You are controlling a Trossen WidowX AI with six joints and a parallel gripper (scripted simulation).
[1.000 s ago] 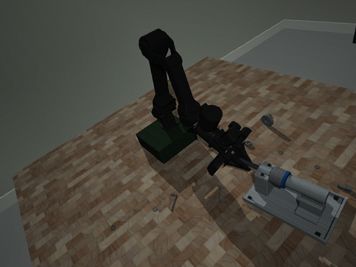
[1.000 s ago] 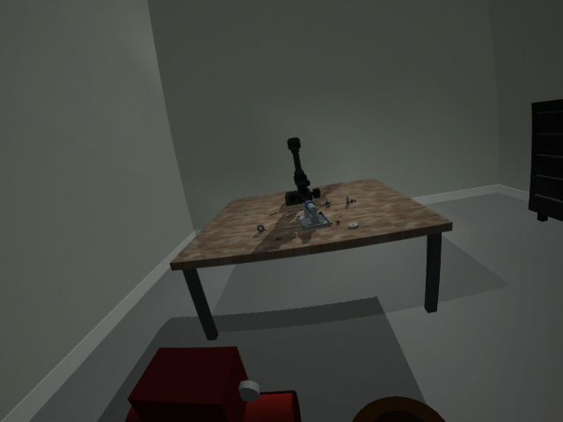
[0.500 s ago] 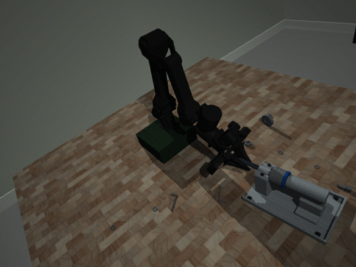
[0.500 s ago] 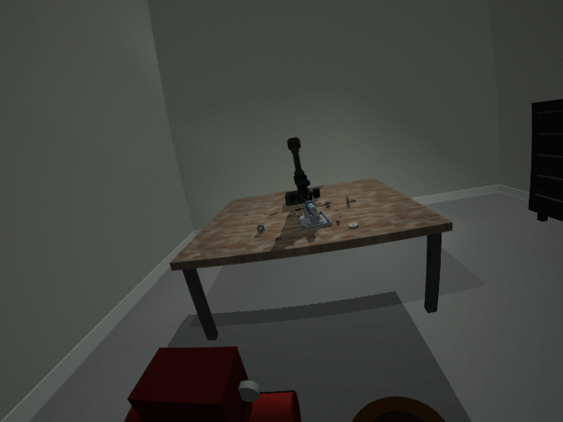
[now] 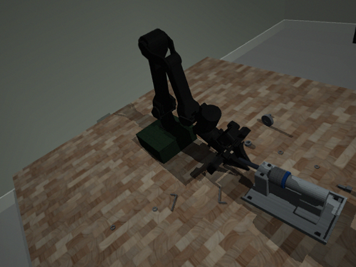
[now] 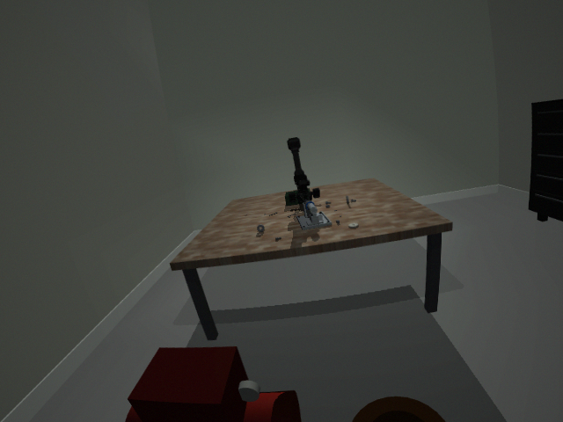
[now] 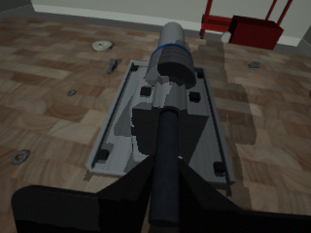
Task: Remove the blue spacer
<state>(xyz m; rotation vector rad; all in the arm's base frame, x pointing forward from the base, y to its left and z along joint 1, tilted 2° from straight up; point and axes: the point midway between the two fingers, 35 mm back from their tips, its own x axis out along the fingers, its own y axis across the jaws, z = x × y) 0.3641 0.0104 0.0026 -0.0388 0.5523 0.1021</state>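
Now: the dark shaft 4 cm ahead of my gripper tip and 2 cm above it. Round my gripper tip: blue spacer ring 11 cm ahead, 1 cm to the left, 2 cm above; grey disc 12 cm behind, 26 cm to the left, 4 cm below; white disc 30 cm ahead, 20 cm to the left, 6 cm below.
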